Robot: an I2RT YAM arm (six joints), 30 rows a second.
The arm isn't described. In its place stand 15 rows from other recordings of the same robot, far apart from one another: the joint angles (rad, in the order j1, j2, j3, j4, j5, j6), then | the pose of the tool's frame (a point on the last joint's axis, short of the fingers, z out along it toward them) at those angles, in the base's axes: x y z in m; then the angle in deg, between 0 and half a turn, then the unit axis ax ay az.
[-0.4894, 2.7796, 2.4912, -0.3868, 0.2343, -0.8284] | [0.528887 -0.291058 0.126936 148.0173 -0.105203 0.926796 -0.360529]
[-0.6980, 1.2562, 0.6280, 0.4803, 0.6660, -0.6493] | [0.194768 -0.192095 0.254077 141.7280 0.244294 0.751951 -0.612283]
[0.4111, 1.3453, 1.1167, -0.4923, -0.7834, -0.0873] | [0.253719 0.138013 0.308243 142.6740 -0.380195 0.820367 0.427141]
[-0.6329, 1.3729, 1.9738, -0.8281, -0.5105, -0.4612] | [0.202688 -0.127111 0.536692 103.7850 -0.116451 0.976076 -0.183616]
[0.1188, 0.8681, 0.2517, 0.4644, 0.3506, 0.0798] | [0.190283 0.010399 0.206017 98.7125 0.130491 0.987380 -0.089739]
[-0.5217, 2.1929, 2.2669, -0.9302, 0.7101, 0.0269] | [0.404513 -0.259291 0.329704 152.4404 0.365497 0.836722 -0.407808]
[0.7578, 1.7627, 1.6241, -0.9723, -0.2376, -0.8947] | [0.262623 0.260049 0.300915 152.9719 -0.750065 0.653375 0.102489]
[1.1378, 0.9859, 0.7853, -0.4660, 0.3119, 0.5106] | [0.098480 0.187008 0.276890 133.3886 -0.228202 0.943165 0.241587]
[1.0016, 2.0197, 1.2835, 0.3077, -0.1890, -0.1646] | [0.239873 0.387308 0.186019 125.2929 -0.567150 0.755523 0.327910]
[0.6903, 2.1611, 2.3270, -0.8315, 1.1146, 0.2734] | [0.382139 0.274138 0.377078 113.3622 0.081777 0.950876 -0.298574]
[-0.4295, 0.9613, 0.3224, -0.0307, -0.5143, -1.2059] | [0.174260 -0.060552 0.166867 125.8602 -0.485209 0.857861 -0.169254]
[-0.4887, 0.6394, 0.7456, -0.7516, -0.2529, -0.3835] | [0.120784 -0.054135 0.291421 126.6375 -0.010680 0.995434 -0.094852]
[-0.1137, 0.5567, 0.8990, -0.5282, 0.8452, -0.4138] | [0.098766 -0.038084 0.373706 122.6518 0.175481 0.835716 -0.520370]
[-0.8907, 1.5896, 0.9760, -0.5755, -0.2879, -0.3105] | [0.196582 -0.226974 0.185083 152.8786 0.259098 0.965795 0.010396]
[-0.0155, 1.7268, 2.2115, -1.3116, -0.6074, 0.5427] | [0.320022 0.015360 0.465578 149.5954 0.145520 0.916604 0.372373]
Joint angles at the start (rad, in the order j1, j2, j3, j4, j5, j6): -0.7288 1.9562 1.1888 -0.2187 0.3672 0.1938
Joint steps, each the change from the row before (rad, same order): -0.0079 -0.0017 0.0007 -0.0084 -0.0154 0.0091; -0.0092 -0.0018 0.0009 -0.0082 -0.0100 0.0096; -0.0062 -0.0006 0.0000 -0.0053 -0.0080 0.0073; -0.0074 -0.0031 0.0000 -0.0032 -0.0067 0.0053; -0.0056 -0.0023 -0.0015 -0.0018 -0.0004 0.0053; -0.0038 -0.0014 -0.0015 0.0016 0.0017 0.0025; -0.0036 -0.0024 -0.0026 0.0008 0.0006 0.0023; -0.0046 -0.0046 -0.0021 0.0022 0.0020 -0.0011; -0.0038 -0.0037 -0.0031 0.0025 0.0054 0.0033; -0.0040 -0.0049 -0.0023 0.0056 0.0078 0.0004; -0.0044 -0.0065 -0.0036 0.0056 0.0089 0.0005
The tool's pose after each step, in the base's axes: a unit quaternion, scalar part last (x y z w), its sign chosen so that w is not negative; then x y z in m. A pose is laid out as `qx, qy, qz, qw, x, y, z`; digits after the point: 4 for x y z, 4 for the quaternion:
0.4717, 0.8188, -0.2359, 0.2267, 0.2850, -0.2751, 0.1420
0.4785, 0.8166, -0.2308, 0.2257, 0.2823, -0.2771, 0.1423
0.4833, 0.8152, -0.2266, 0.2249, 0.2804, -0.2783, 0.1422
0.4879, 0.8130, -0.2238, 0.2256, 0.2782, -0.2800, 0.1431
0.4923, 0.8106, -0.2235, 0.2251, 0.2763, -0.2811, 0.1434
0.4950, 0.8086, -0.2246, 0.2254, 0.2750, -0.2821, 0.1436
0.4974, 0.8069, -0.2251, 0.2255, 0.2736, -0.2827, 0.1439
0.4990, 0.8050, -0.2271, 0.2267, 0.2719, -0.2837, 0.1451
0.5023, 0.8020, -0.2299, 0.2273, 0.2703, -0.2844, 0.1459
0.5047, 0.7985, -0.2347, 0.2295, 0.2688, -0.2856, 0.1474
0.5074, 0.7945, -0.2400, 0.2316, 0.2670, -0.2865, 0.1493

